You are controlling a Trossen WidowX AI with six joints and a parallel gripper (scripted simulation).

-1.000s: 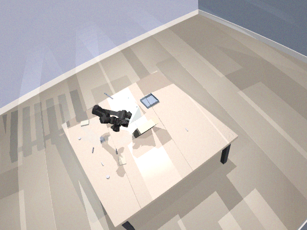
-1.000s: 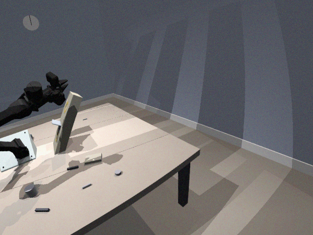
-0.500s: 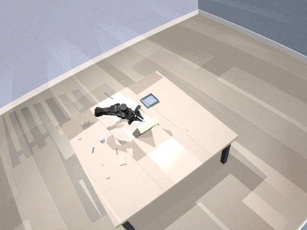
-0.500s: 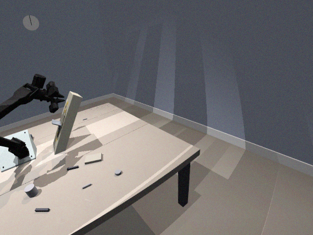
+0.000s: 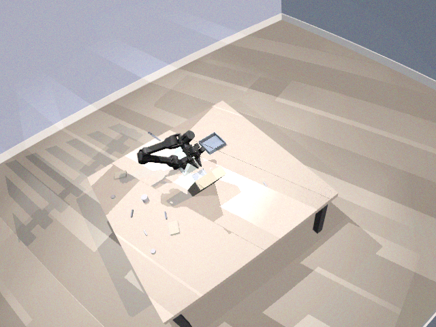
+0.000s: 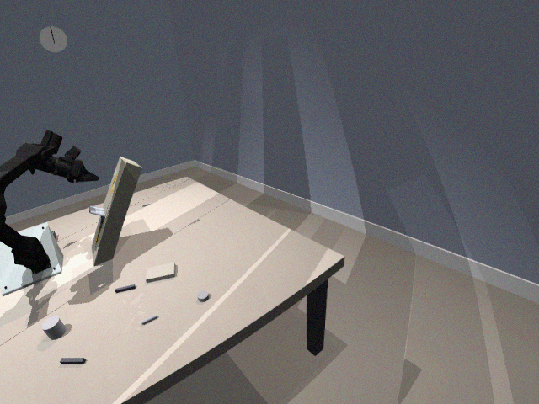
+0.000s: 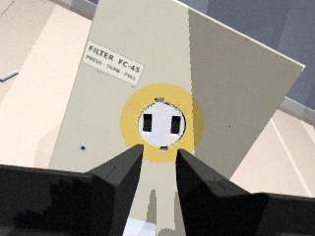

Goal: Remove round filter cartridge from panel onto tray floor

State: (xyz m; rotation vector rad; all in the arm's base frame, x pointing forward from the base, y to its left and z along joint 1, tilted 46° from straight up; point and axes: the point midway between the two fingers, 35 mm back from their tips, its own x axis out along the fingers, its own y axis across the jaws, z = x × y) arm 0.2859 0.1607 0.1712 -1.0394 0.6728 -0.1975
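My gripper tip is 6 cm short of the round grey filter cartridge and 5 cm above it. The rest, counted from my gripper tip: tan service panel (2 cm ahead, 12 cm below); then blue-grey tray (35 cm behind, 30 cm to the left, 27 cm below).
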